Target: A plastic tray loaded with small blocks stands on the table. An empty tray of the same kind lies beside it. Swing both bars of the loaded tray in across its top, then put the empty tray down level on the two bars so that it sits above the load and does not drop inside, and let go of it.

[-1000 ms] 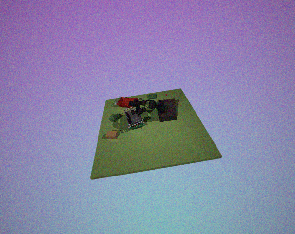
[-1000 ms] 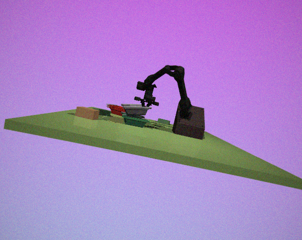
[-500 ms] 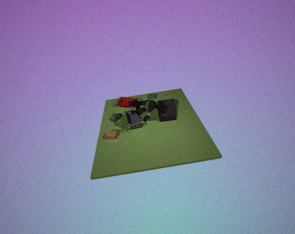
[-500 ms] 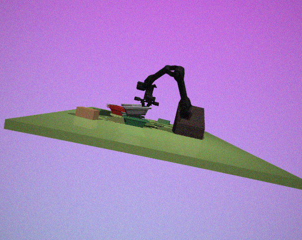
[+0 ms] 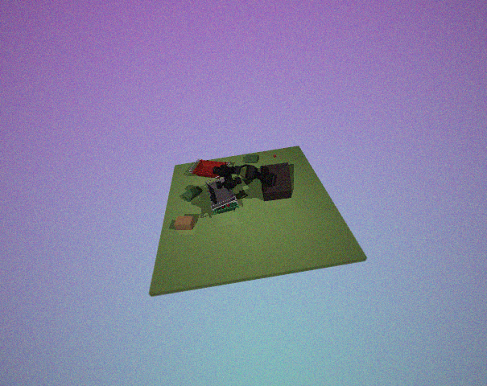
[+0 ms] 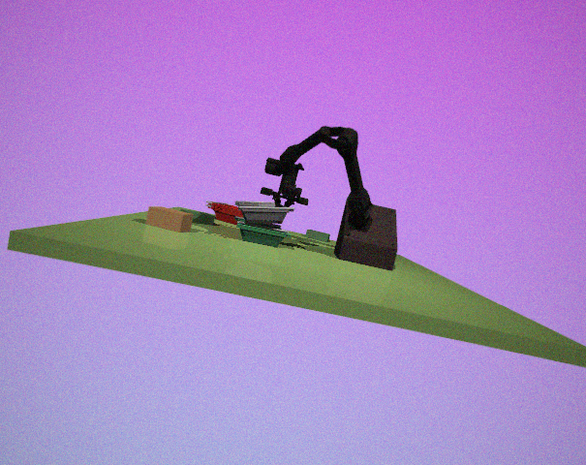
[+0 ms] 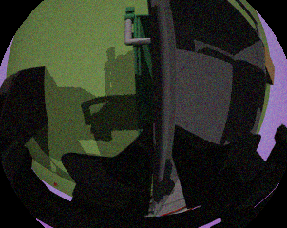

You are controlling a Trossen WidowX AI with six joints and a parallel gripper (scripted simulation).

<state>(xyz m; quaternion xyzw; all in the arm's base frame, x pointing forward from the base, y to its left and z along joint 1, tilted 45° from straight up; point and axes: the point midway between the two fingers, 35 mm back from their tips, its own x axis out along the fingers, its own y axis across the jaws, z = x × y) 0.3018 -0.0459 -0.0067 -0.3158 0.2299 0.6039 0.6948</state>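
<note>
The grey tray lies 80 mm ahead of my gripper tip and 20 mm above it. Also, from my gripper tip: tan block: 380 mm ahead, 160 mm to the left, 70 mm below.
</note>
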